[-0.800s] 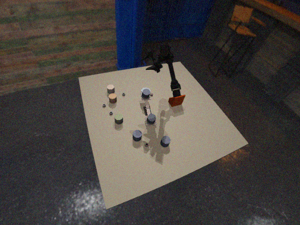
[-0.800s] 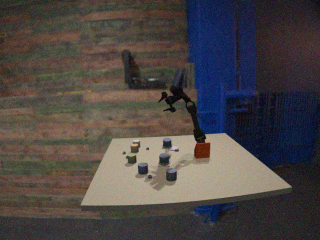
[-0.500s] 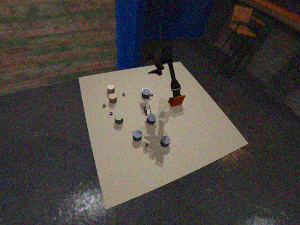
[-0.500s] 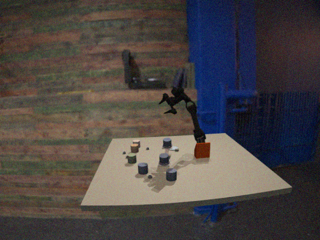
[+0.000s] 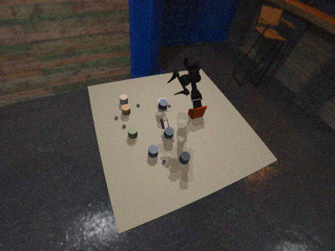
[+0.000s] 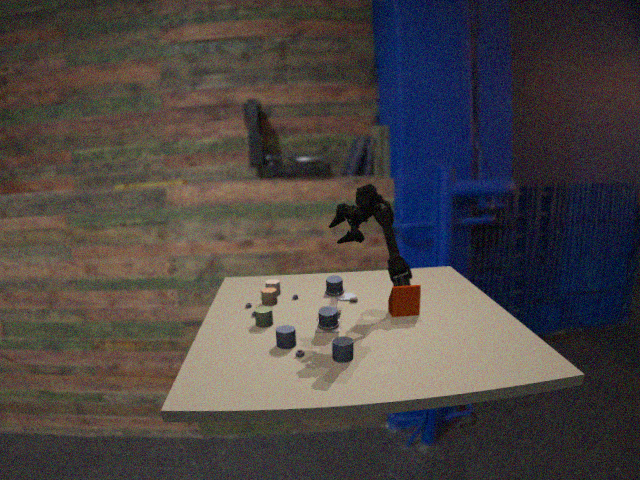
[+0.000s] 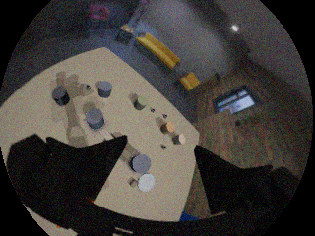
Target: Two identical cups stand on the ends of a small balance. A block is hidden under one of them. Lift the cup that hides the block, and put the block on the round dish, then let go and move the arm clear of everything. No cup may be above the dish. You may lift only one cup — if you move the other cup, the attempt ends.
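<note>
My gripper tip is now 30 mm short of the pale block, 160 mm to the right of it and 310 mm above it. The rest, counted from my gripper tip: green cup: 280 mm ahead, 80 mm to the left, 310 mm below; balance: 20 mm ahead, 30 mm to the left, 310 mm below; blue-grey cup: 10 mm behind, 110 mm to the right, 240 mm below.
</note>
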